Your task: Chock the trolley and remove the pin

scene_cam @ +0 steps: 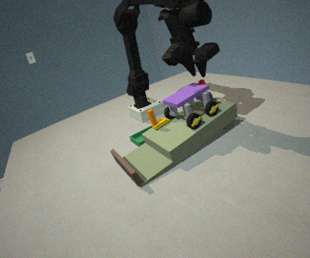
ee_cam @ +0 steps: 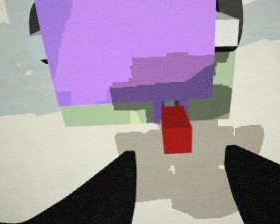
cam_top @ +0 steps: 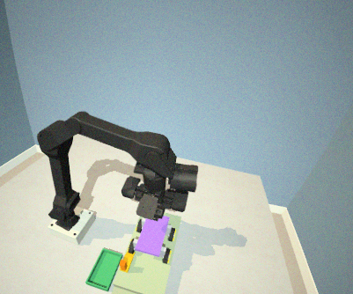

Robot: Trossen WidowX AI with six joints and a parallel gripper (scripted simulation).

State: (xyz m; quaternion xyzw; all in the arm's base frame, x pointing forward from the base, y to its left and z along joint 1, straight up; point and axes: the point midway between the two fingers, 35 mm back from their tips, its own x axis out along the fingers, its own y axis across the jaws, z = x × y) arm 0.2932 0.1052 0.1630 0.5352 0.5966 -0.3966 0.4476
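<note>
My gripper tip is 5 cm above the red-headed stop pin and 2 cm to the right of it. Round my gripper tip: trolley: 7 cm to the right, 7 cm below, 3 cm ahead; pale green ramp: 13 cm below, 8 cm to the right, 3 cm ahead; yellow chock: 16 cm to the right, 10 cm below, 2 cm behind.
</note>
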